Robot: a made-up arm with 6 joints. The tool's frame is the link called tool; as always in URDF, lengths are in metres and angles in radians. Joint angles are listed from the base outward.
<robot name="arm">
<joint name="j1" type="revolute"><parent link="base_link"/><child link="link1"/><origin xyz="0.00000 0.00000 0.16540"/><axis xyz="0 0 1"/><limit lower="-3.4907" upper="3.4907"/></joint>
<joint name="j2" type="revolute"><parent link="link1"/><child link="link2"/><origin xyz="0.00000 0.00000 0.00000"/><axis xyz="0 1 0"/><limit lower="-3.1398" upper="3.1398"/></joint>
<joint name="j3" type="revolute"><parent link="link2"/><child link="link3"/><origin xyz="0.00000 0.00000 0.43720"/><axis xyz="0 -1 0"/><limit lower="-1.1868" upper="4.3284"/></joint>
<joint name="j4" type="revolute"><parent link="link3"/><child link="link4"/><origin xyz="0.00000 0.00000 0.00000"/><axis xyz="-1 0 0"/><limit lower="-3.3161" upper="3.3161"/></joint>
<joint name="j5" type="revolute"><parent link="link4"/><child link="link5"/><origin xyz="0.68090 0.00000 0.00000"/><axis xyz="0 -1 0"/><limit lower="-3.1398" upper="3.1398"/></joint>
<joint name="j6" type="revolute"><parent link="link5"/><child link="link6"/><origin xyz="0.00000 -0.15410 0.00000"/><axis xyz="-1 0 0"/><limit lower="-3.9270" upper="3.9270"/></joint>
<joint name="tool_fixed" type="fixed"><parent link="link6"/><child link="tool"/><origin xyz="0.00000 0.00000 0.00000"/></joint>
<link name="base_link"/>
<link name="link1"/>
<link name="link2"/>
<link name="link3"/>
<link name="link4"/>
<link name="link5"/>
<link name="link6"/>
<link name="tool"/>
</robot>
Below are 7 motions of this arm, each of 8 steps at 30 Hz.
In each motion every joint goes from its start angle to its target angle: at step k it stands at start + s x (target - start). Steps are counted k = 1, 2, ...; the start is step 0. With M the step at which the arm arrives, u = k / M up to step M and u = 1 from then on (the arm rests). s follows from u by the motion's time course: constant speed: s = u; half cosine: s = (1 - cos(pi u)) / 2; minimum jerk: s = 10 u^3 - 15 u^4 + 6 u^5.
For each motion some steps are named. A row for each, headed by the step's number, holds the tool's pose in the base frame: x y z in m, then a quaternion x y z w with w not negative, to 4 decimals.
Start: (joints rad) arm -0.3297 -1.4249 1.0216 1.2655 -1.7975 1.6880
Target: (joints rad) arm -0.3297 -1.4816 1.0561 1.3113 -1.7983 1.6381
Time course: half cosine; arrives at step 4
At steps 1, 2, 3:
1: -1.0125 0.2985 0.5401 -0.3190 0.2567 -0.6456 0.6446
2: -1.0224 0.3045 0.5106 -0.3002 0.2419 -0.6561 0.6488
3: -1.0316 0.3101 0.4808 -0.2812 0.2268 -0.6660 0.6526

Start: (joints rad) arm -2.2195 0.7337 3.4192 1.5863 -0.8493 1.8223
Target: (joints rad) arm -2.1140 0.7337 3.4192 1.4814 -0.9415 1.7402
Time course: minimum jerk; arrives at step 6
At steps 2, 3, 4, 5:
2: 0.2258 0.3136 0.6517 -0.0585 -0.3139 0.7357 0.5973
3: 0.2122 0.3230 0.6518 -0.0336 -0.3065 0.7582 0.5745
4: 0.1982 0.3317 0.6520 -0.0092 -0.2983 0.7796 0.5506
5: 0.1896 0.3367 0.6522 0.0053 -0.2931 0.7919 0.5357

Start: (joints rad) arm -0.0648 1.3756 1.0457 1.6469 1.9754 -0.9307
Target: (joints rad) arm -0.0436 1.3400 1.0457 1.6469 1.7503 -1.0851
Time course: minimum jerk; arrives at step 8
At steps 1, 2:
1: 1.1213 -0.0606 0.1756 -0.0635 -0.1411 0.8038 0.5744
2: 1.1213 -0.0586 0.1791 -0.0644 -0.1337 0.8002 0.5810

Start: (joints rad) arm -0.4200 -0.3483 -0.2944 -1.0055 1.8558 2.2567
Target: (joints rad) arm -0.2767 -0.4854 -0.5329 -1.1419 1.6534 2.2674
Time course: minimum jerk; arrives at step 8
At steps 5, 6, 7, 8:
5: 0.4431 -0.2178 0.4086 -0.3483 0.1475 -0.8229 0.4241
6: 0.4377 -0.2003 0.3906 -0.3554 0.1572 -0.8040 0.4501
7: 0.4347 -0.1915 0.3815 -0.3589 0.1620 -0.7940 0.4632
8: 0.4341 -0.1899 0.3798 -0.3595 0.1629 -0.7921 0.4656

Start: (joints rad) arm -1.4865 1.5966 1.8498 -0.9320 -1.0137 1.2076
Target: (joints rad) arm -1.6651 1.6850 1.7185 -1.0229 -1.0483 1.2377
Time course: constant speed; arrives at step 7
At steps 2, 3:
2: -0.0510 -1.1314 0.1482 -0.0095 0.2102 -0.3109 0.9268
3: -0.0782 -1.1294 0.1198 0.0083 0.2110 -0.3157 0.9250

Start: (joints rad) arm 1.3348 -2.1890 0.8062 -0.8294 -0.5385 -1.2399
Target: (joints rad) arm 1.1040 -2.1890 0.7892 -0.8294 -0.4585 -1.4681
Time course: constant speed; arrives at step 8
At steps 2, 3, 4, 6, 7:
2: -0.1935 -0.9992 0.1266 -0.3667 0.2880 -0.8420 0.2713
3: -0.2221 -0.9928 0.1280 -0.3590 0.2818 -0.8484 0.2683
4: -0.2505 -0.9855 0.1293 -0.3513 0.2754 -0.8547 0.2651
6: -0.3065 -0.9686 0.1321 -0.3363 0.2622 -0.8669 0.2581
7: -0.3341 -0.9589 0.1335 -0.3289 0.2553 -0.8729 0.2544

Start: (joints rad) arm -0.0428 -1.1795 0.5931 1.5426 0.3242 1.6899
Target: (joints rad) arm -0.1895 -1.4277 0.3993 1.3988 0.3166 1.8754
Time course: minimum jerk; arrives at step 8
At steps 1, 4, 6, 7, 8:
1: -0.6923 0.0266 0.9665 0.6148 0.0528 0.7682 0.1706
4: -0.7225 0.0688 0.9092 0.5955 0.0202 0.7770 0.2031
6: -0.7401 0.1059 0.8607 0.5785 -0.0058 0.7826 0.2296
7: -0.7431 0.1142 0.8499 0.5747 -0.0115 0.7837 0.2354
8: -0.7437 0.1158 0.8479 0.5739 -0.0126 0.7839 0.2365

